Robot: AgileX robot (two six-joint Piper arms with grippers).
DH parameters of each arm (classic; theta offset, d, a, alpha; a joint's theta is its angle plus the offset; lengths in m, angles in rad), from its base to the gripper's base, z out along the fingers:
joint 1: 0 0.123 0 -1.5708
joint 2: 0.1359 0 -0.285 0
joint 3: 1.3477 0 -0.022 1.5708
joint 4: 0 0.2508 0 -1.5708
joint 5: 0 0 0.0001 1.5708
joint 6: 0 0.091 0 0
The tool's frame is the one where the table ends.
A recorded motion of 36 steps. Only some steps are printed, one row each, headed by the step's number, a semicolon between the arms.
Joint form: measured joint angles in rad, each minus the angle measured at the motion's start. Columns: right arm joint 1, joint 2, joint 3, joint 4, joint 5, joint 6; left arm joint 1, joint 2, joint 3, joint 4, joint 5, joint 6.
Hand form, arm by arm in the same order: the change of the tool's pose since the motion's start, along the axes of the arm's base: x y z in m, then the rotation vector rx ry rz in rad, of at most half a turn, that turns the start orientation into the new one. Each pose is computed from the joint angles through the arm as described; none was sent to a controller.
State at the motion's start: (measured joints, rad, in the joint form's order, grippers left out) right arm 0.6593 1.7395 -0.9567 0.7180 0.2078 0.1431; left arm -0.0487 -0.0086 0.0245 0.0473 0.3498 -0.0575
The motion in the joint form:
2: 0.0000 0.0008 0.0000 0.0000 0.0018 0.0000; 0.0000 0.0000 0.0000 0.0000 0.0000 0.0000
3: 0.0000 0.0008 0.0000 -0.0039 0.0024 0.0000; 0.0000 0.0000 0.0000 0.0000 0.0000 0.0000
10: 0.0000 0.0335 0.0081 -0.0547 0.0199 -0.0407; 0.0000 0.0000 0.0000 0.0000 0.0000 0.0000
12: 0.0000 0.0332 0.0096 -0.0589 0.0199 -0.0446; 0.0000 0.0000 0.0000 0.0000 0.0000 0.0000
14: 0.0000 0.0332 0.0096 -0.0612 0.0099 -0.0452; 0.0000 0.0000 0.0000 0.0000 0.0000 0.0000
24: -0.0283 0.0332 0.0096 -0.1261 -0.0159 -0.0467; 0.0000 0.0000 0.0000 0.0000 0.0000 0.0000
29: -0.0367 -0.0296 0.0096 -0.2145 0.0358 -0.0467; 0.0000 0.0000 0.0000 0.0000 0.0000 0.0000
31: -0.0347 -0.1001 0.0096 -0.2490 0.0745 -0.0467; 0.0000 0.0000 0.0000 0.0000 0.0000 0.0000
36: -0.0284 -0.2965 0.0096 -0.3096 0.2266 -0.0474; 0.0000 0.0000 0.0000 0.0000 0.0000 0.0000
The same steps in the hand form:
2: -0.0001 0.0000 -0.0004 -0.0007 0.0022 0.0009; 0.0000 0.0000 0.0000 0.0000 0.0000 0.0000
3: -0.0001 0.0000 -0.0004 -0.0032 0.0008 0.0037; 0.0000 0.0000 0.0000 0.0000 0.0000 0.0000
10: -0.0015 -0.0008 -0.0151 -0.0776 0.0048 0.0767; 0.0000 0.0000 0.0000 0.0000 0.0000 0.0000
12: -0.0017 -0.0011 -0.0155 -0.0825 0.0019 0.0825; 0.0000 0.0000 0.0000 0.0000 0.0000 0.0000
14: -0.0009 -0.0012 -0.0151 -0.0829 -0.0081 0.0796; 0.0000 0.0000 0.0000 0.0000 0.0000 0.0000
24: 0.0076 -0.0101 -0.0146 -0.1194 -0.0593 0.0829; 0.0000 0.0000 0.0000 0.0000 0.0000 0.0000
29: 0.0029 -0.0160 0.0043 -0.1485 -0.1064 0.1506; 0.0000 0.0000 0.0000 0.0000 0.0000 0.0000
31: -0.0046 -0.0194 0.0260 -0.1421 -0.1489 0.1843; 0.0000 0.0000 0.0000 0.0000 0.0000 0.0000
36: -0.0345 -0.0340 0.0803 -0.1243 -0.2173 0.2711; 0.0000 0.0000 0.0000 0.0000 0.0000 0.0000

